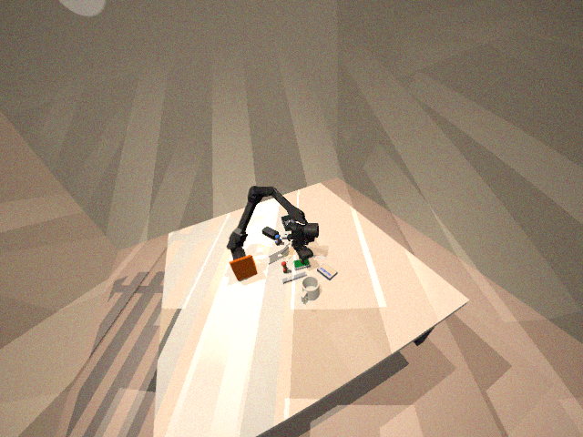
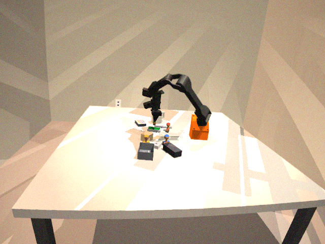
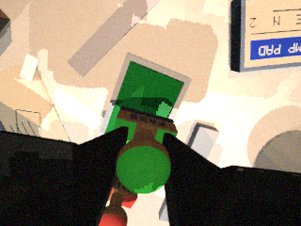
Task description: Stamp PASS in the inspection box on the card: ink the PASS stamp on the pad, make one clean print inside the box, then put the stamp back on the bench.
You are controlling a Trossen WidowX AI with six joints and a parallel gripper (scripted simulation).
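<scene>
Now: the green ink pad 6 cm below my gripper tip. Also, from my gripper tip: red-knobbed stamp: 10 cm behind, 1 cm to the left, 5 cm below; grey bar: 7 cm behind, 6 cm to the right, 6 cm below; green-knobbed stamp: right at my gripper tip.
</scene>
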